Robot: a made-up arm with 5 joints. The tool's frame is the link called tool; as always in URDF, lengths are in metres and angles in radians. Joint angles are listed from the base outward.
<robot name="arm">
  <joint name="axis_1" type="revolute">
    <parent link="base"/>
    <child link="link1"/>
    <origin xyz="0 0 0.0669" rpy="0 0 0"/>
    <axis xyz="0 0 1"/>
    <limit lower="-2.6" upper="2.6"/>
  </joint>
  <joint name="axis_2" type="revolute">
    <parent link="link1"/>
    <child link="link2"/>
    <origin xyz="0.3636 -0.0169 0.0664" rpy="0 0 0"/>
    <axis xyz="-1 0 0"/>
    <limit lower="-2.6" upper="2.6"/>
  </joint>
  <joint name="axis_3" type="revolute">
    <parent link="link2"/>
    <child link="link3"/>
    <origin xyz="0.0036 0.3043 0.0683" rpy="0 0 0"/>
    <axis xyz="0 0 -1"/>
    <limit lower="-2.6" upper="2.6"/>
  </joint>
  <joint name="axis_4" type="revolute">
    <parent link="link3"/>
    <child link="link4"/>
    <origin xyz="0.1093 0.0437 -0.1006" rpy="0 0 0"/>
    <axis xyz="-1 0 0"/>
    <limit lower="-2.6" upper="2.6"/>
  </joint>
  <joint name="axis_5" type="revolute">
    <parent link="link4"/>
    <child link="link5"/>
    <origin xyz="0.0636 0.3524 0.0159" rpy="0 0 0"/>
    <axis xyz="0 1 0"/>
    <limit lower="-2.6" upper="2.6"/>
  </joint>
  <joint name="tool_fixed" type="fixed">
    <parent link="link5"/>
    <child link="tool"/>
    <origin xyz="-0.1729 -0.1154 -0.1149" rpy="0 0 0"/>
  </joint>
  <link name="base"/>
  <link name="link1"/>
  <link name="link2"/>
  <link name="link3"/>
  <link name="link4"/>
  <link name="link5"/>
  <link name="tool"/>
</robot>
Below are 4 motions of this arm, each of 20 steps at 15 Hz.
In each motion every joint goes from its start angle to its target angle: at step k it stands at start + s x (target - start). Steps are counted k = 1, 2, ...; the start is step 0. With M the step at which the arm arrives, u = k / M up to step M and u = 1 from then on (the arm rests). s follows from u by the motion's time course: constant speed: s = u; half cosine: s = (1 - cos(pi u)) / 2; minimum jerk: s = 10 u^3 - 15 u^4 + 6 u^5.
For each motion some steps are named. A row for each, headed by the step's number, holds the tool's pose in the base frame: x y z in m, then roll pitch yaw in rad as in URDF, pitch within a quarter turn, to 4 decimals.
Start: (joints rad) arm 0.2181 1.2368 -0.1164 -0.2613 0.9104
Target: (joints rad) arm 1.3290 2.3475 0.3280 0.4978 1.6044
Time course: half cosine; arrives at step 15
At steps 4, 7, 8, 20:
4: 0.2473 0.2896 -0.4128 -1.4564 0.2662 -0.6077
7: 0.3172 0.2400 -0.4668 -1.5765 -0.2554 -0.5014
8: 0.3623 0.2393 -0.4666 -1.5670 -0.4556 -0.4549
20: 0.5435 0.4205 -0.3179 -0.7804 -1.1945 -0.7710

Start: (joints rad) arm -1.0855 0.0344 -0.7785 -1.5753 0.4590
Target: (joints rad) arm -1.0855 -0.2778 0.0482 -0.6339 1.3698
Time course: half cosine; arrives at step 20
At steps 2, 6, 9, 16, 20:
2: 0.4158 -0.1263 0.3292 1.5457 0.0339 0.1538
6: 0.4172 -0.1242 0.3490 1.4285 0.0854 0.1616
9: 0.4269 -0.1279 0.3799 1.3349 0.1978 0.1560
16: 0.4760 -0.1753 0.4673 1.3708 0.5687 0.1662
20: 0.4890 -0.1939 0.4841 1.4333 0.6471 0.1963

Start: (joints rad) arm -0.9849 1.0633 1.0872 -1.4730 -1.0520
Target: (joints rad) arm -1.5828 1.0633 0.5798 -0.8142 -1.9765
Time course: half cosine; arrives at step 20
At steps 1, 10, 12, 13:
1: 0.6009 -0.4224 -0.0033 2.3643 -0.8892 2.7051
10: 0.4355 -0.6733 -0.0673 2.8237 -0.8812 1.7881
12: 0.3667 -0.7288 -0.0882 2.9948 -0.8332 1.5194
13: 0.3332 -0.7508 -0.0979 3.0716 -0.8026 1.4049

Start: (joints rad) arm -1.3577 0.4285 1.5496 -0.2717 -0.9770
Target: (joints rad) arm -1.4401 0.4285 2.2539 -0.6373 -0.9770
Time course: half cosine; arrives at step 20
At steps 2, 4, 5, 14, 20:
2: 0.1866 -0.6681 -0.0597 1.0462 -1.2773 2.4484
4: 0.1701 -0.6658 -0.0463 1.1305 -1.2412 2.3276
5: 0.1582 -0.6634 -0.0367 1.1802 -1.2141 2.2516
14: 0.0218 -0.5800 0.0797 1.4637 -0.8384 1.6283
20: -0.0102 -0.5350 0.1122 1.4983 -0.7167 1.4806

